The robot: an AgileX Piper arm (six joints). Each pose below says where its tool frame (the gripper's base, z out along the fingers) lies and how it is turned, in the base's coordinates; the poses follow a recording.
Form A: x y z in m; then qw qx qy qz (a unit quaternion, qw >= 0).
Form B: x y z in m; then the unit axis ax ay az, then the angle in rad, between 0 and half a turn. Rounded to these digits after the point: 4 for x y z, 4 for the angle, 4 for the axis.
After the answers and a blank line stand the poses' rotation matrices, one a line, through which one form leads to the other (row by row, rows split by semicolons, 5 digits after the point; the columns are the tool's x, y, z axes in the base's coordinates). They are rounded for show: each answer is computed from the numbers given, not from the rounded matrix.
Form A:
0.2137 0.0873 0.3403 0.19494 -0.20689 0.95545 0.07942
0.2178 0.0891 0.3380 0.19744 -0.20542 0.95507 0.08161
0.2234 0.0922 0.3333 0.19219 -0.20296 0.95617 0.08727
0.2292 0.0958 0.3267 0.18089 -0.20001 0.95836 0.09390
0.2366 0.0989 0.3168 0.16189 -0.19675 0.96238 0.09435
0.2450 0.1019 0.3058 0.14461 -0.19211 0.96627 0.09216
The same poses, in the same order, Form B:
0.2137 0.0873 0.3403 -0.2109 0.9741 0.0810 2.7492
0.2178 0.0891 0.3380 -0.2095 0.9742 0.0832 2.7441
0.2234 0.0922 0.3333 -0.2068 0.9743 0.0889 2.7548
0.2292 0.0958 0.3267 -0.2034 0.9744 0.0955 2.7778
0.2366 0.0989 0.3168 -0.1994 0.9752 0.0956 2.8164
0.2450 0.1019 0.3058 -0.1942 0.9765 0.0931 2.8514

-0.83839 -0.42631 0.33965; -0.36438 0.90178 0.23243; -0.40537 0.07110 -0.91138
-0.83764 -0.42461 0.34361; -0.36016 0.90228 0.23700; -0.41067 0.07477 -0.90871
-0.84374 -0.42167 0.33211; -0.35458 0.90238 0.24490; -0.40295 0.08888 -0.91089
-0.85455 -0.41734 0.30915; -0.34939 0.90236 0.25234; -0.38428 0.10762 -0.91692
-0.87016 -0.40925 0.27447; -0.34815 0.90477 0.24531; -0.34873 0.11790 -0.92978
-0.88436 -0.39792 0.24406; -0.34461 0.90920 0.23367; -0.31488 0.12254 -0.94119

